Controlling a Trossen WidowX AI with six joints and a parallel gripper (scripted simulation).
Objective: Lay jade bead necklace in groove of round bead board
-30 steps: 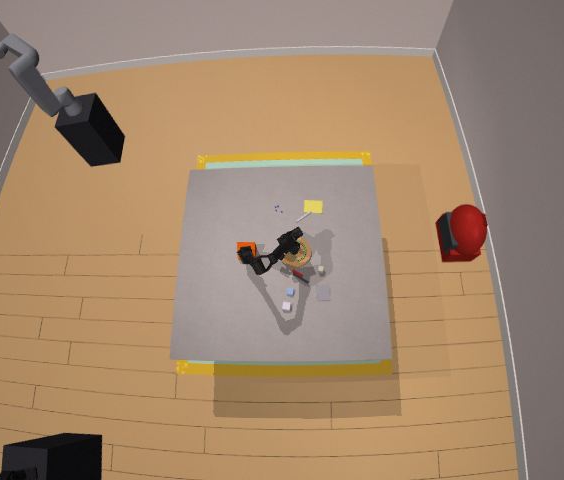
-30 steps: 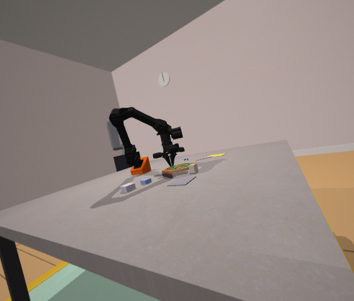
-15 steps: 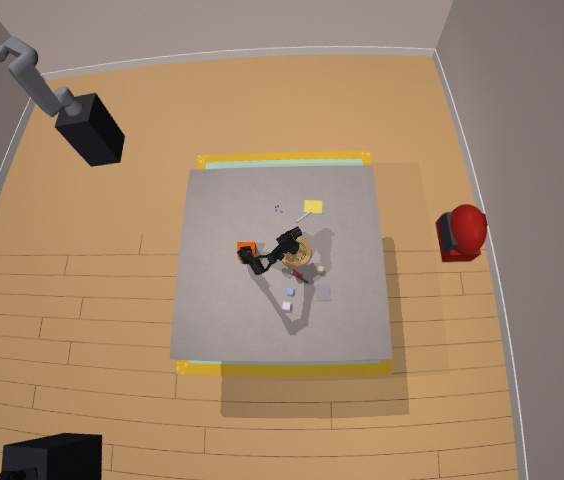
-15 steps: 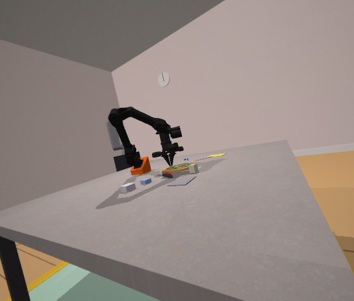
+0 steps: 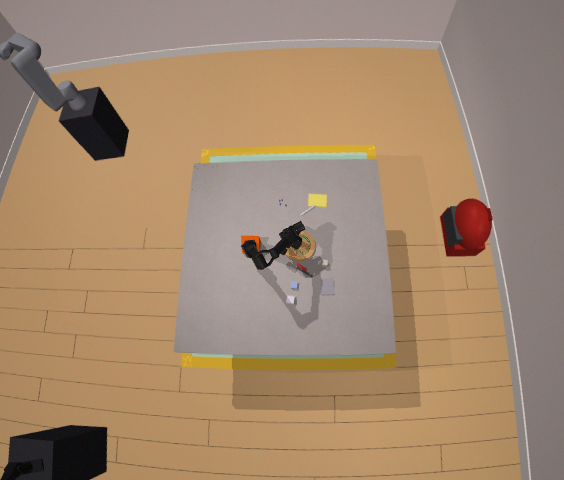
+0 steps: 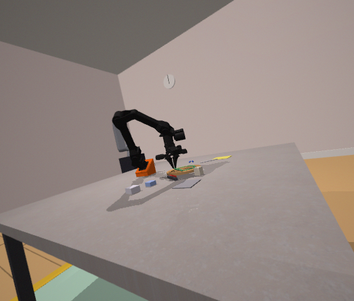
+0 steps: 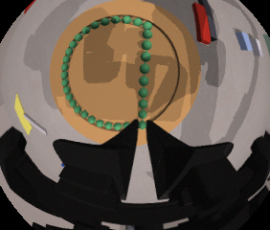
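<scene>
My gripper tip is 60 mm short of the round wooden bead board, 10 mm to the left of it and 10 mm above it. The rest, counted from my gripper tip: beige cube: 210 mm ahead, 130 mm to the right; red-handled tool: 160 mm to the right, 80 mm ahead, 10 mm below; blue block: 260 mm to the right, 10 mm below, 10 mm ahead.
</scene>
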